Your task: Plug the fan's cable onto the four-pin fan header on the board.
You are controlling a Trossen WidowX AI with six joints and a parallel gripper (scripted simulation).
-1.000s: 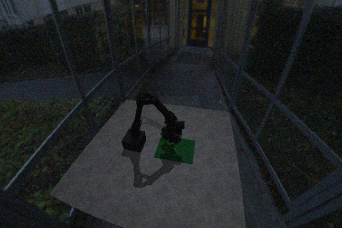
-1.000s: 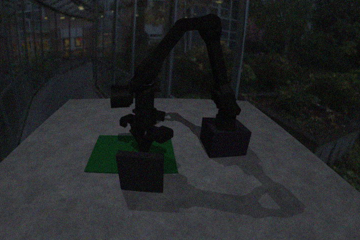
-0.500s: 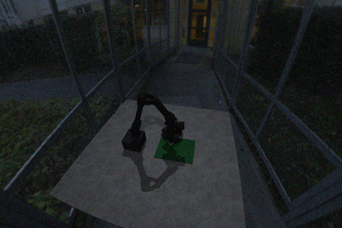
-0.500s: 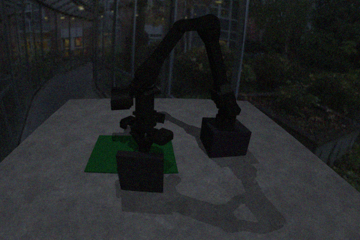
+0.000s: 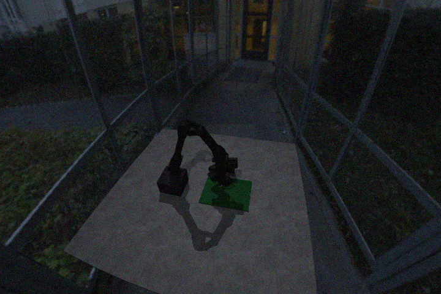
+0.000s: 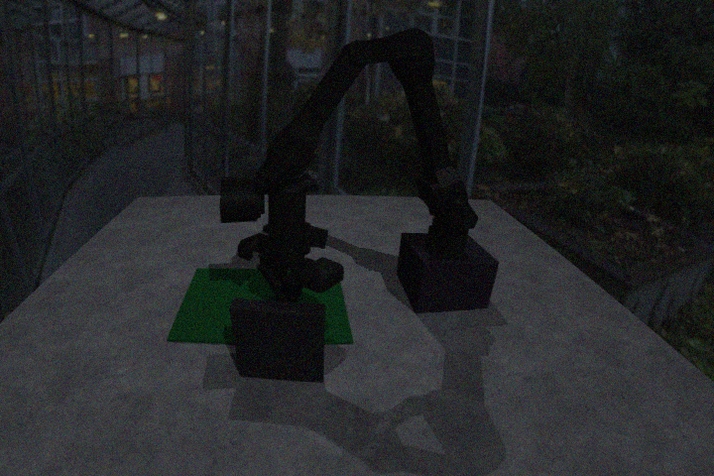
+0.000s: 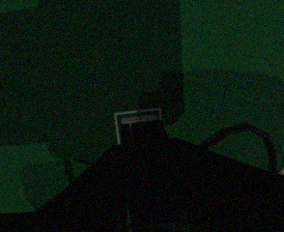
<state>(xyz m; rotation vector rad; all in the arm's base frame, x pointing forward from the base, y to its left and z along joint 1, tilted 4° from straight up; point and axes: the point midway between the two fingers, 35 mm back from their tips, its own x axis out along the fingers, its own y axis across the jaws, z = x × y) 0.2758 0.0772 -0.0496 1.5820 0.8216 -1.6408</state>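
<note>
Right now the dark fan plug is 10 mm to the left of my gripper tip and 10 mm above it. The rest, counted from my gripper tip: dark square fan 10 mm behind, 140 mm to the left, 40 mm above; then green board 60 mm ahead, 30 mm to the right, 40 mm below.
</note>
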